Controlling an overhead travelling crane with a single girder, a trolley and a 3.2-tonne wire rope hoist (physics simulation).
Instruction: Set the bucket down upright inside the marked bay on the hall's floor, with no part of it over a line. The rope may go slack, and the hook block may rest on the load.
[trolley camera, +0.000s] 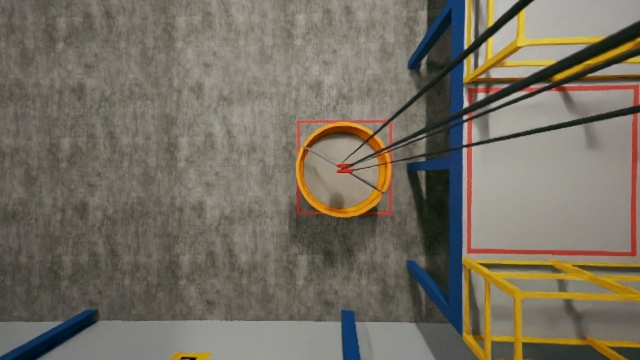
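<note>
The orange round bucket is seen from above, upright, with a grey inside. Its rim lies nearly over the red square outline of the marked bay. The rim covers parts of the left and lower lines in this view and comes close to the top and right lines. A dark shadow falls below the bucket, so it seems to hang above the floor; the height is hard to tell. My red hook block is over the bucket's middle, and two thin sling legs run from it to opposite sides of the rim.
Blue steelwork with short braces stands to the right of the bay. Beyond it are yellow frames and a larger red outline on a pale surface. Blue beams reach in at the bottom. Dark ropes cross the upper right.
</note>
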